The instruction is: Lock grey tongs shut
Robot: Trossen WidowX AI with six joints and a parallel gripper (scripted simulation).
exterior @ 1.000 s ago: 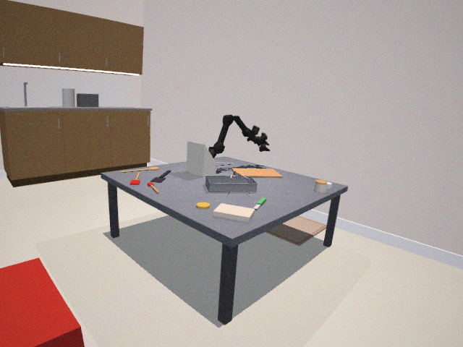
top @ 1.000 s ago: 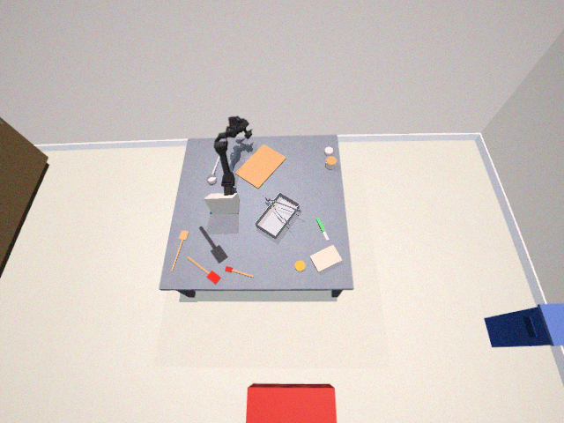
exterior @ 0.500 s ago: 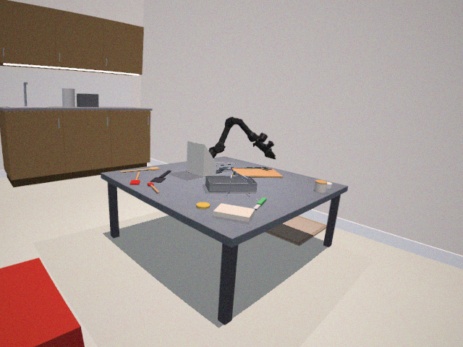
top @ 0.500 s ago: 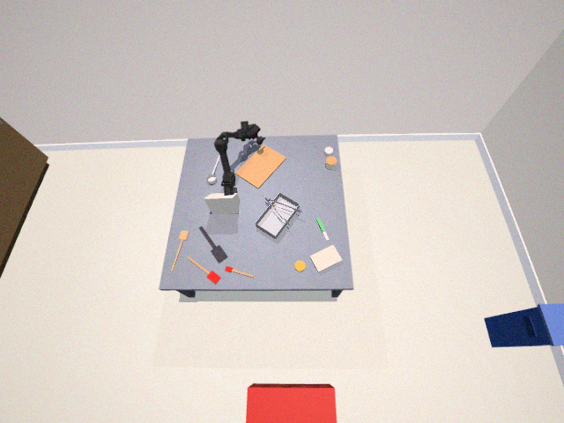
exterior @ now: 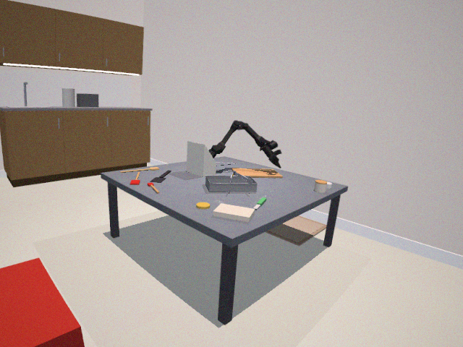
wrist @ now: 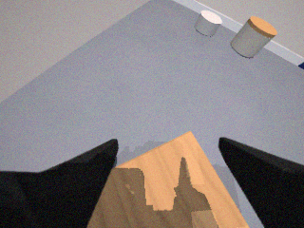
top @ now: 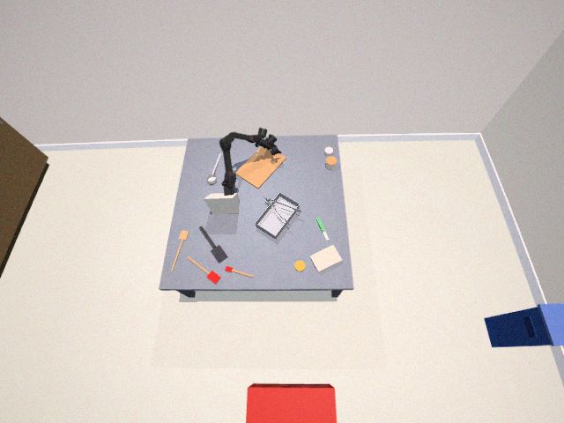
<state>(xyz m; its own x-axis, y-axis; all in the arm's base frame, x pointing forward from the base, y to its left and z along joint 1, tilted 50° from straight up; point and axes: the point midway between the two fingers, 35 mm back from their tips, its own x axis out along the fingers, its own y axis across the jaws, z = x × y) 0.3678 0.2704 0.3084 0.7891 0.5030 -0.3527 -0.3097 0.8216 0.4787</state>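
Now: gripper tip 5 cm past the roasting tin, 56 cm to the left of it and 4 cm above it. Round my gripper tip: jar: 40 cm ahead, 15 cm to the right, 4 cm below; then beige slab: 25 cm ahead, 92 cm to the right, 6 cm below; then wooden board: 16 cm behind, 9 cm to the right, 6 cm below.
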